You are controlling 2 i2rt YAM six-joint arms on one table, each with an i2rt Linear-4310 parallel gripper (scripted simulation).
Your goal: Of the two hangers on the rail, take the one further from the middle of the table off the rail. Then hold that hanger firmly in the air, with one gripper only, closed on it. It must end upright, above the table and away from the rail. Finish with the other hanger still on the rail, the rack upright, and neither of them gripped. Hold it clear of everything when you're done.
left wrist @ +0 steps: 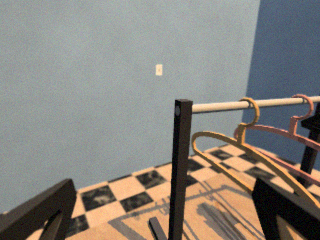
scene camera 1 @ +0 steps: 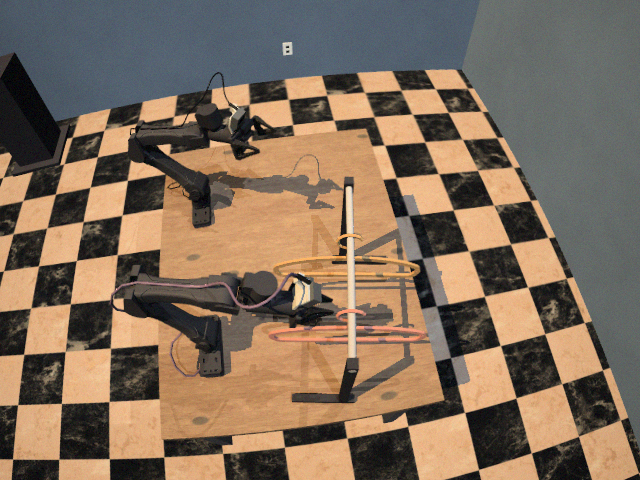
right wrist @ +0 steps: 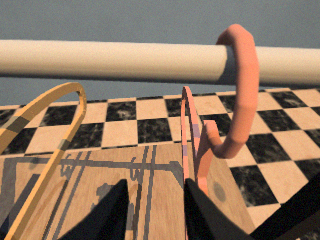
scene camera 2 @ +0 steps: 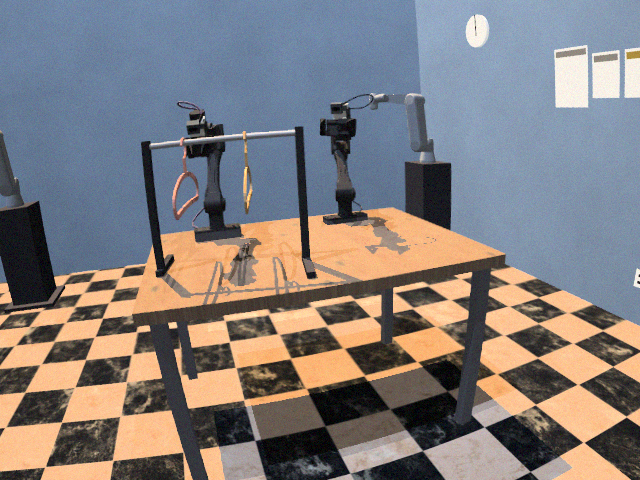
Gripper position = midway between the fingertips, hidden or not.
Note:
In view: my left gripper (scene camera 1: 267,140), my right gripper (right wrist: 156,187) and a rail (scene camera 2: 298,132).
The rail shows as well in scene camera 1 (scene camera 1: 351,369). My left gripper shows as well in the left wrist view (left wrist: 163,187).

